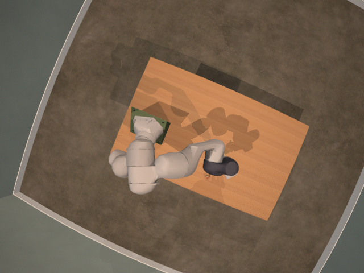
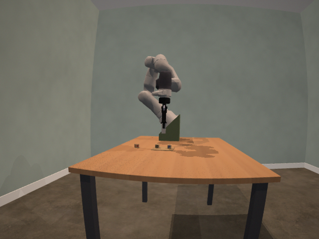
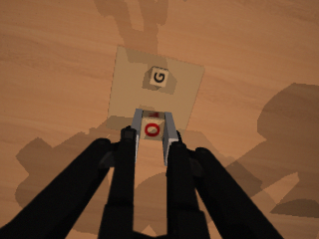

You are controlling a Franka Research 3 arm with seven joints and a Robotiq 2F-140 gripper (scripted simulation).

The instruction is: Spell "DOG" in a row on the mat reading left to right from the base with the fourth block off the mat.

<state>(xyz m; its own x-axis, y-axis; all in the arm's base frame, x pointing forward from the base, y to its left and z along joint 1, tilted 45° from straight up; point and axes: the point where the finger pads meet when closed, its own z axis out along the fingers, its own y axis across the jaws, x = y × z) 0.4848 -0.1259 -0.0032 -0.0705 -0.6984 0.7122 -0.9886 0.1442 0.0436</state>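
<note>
The mat lies 140 mm below my hand. Round my hand: G block (120 mm below, 40 mm to the right, 10 mm behind).
</note>
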